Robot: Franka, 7 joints.
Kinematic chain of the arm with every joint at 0, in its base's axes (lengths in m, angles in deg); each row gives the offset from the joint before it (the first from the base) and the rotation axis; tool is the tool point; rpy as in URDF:
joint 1: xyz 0 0 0.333 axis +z
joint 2: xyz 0 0 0 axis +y
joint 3: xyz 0 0 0.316 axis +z
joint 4: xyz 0.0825 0 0 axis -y
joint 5: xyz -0.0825 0 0.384 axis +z
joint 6: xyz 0 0 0 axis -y
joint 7: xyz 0.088 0 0 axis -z
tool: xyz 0 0 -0.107 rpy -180 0 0
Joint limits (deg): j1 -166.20..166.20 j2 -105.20..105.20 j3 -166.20..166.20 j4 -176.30..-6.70 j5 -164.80..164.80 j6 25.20..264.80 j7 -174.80..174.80
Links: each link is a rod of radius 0.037 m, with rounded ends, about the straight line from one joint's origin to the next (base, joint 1, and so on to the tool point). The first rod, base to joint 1, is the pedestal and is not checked.
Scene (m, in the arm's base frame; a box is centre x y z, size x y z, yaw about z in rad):
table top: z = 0
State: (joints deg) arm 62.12 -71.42 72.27 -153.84 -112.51 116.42 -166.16
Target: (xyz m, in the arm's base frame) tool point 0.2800 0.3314 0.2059
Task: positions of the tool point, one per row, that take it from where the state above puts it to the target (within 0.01 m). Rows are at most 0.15 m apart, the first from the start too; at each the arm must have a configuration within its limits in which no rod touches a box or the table.
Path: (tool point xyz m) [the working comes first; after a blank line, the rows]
Joints at the target: 26.41 9.70 29.23 -147.54 -113.81 116.47 -166.16
Straight joint move there: clear.

1: -0.1822 0.3545 0.4710
2: -0.0908 0.3989 0.4584
3: 0.0122 0.4240 0.4244
4: 0.1165 0.4228 0.3686
5: 0.2100 0.3916 0.2938
6: 0.2800 0.3314 0.2059

